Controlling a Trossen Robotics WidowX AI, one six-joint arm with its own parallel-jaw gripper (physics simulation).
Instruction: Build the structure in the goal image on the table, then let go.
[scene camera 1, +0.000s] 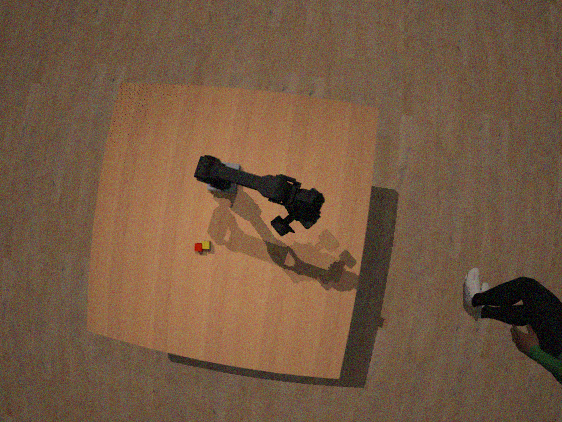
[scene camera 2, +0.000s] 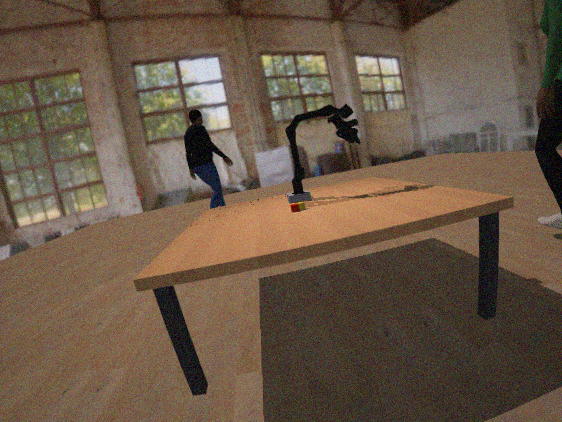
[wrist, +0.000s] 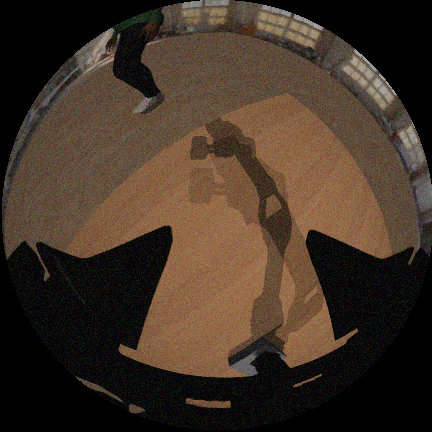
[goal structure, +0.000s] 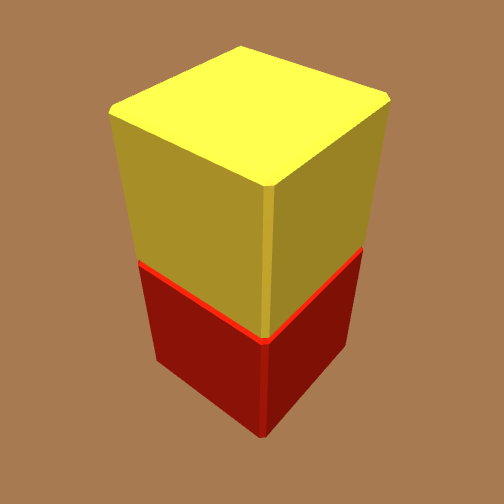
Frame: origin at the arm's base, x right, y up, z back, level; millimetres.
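Seen in the pictures: gripper, between the fingertips: (scene camera 2: 356, 143) (wrist: 243, 235); arm's base, origin of its link: (scene camera 1: 222, 180) (scene camera 2: 298, 193) (wrist: 264, 359).
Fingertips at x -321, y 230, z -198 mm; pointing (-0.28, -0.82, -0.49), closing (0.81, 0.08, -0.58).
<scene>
Pixels of each thing's top centre, then the offset from my fingertips to it. Level surfaces: height alone.
- small red block, centre of its top: (scene camera 1: 198, 247) (scene camera 2: 294, 204) dx +449, dy -240, dz -83 mm
- small yellow block, centre of its top: (scene camera 1: 205, 245) (scene camera 2: 300, 202) dx +414, dy -240, dz -74 mm
- wooden table, height of its surface: dy -273 mm
A small red block (scene camera 1: 198, 247) (scene camera 2: 294, 207) and a small yellow block (scene camera 1: 206, 245) (scene camera 2: 301, 206) sit side by side on the wooden table (scene camera 1: 150, 300) (scene camera 2: 240, 240). They look to be touching; a fine gap cannot be told at this size. Neither block shows in the wrist view. My gripper (scene camera 1: 296, 224) (scene camera 2: 354, 131) (wrist: 243, 235) is open, with nothing between its wide-apart fingers. It hangs high above the table, well to the right of the blocks in both scene views.
The arm's grey base (scene camera 1: 231, 167) (scene camera 2: 299, 197) stands on the table close to the blocks. The arm's shadows fall across the table. A person in black trousers (scene camera 1: 520, 300) (wrist: 132, 65) stands off the table's edge, and another person (scene camera 2: 200, 145) is in the background.
</scene>
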